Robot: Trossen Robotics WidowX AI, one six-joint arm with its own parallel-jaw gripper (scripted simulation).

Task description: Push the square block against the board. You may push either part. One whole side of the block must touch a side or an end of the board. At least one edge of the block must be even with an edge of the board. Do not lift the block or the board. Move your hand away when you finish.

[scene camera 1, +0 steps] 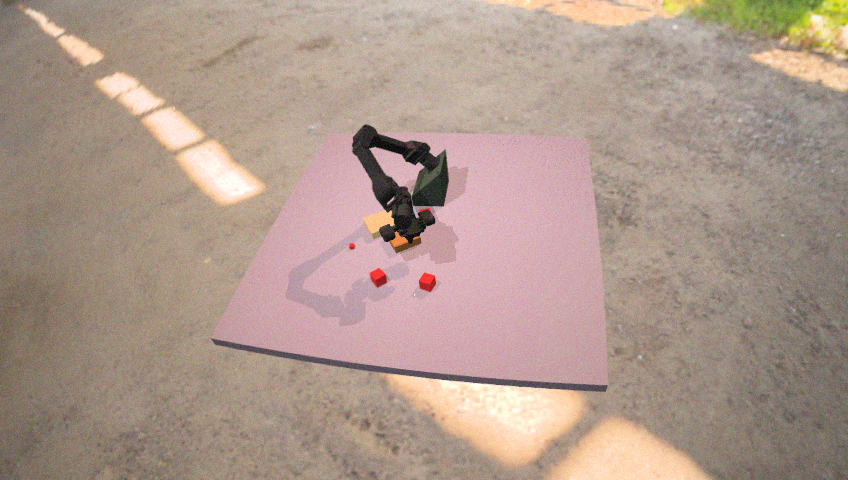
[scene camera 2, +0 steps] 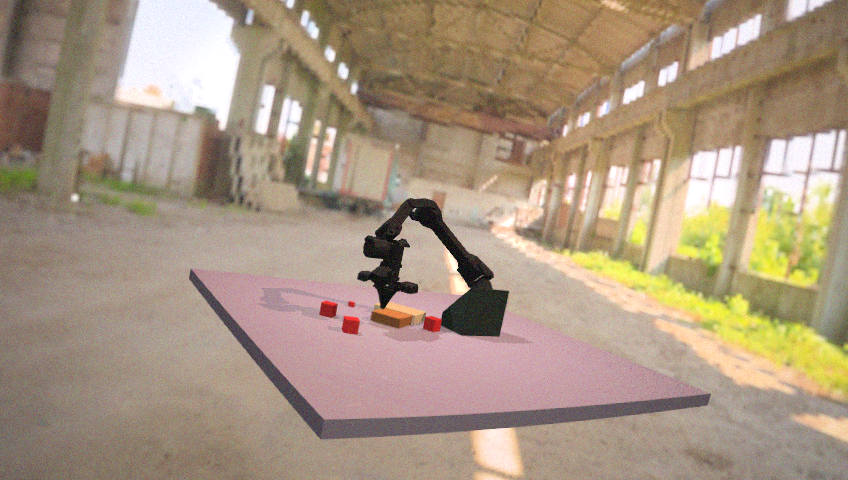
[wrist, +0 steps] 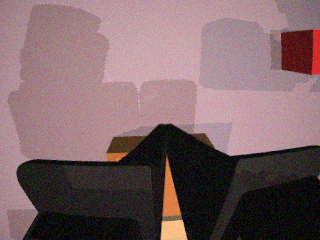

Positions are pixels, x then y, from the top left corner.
Scene:
My gripper shows in scene camera 1 (pixel 410 243), in scene camera 2 and in the wrist view. The same spot on my gripper: (wrist: pixel 268 188) is (scene camera 2: pixel 379 286).

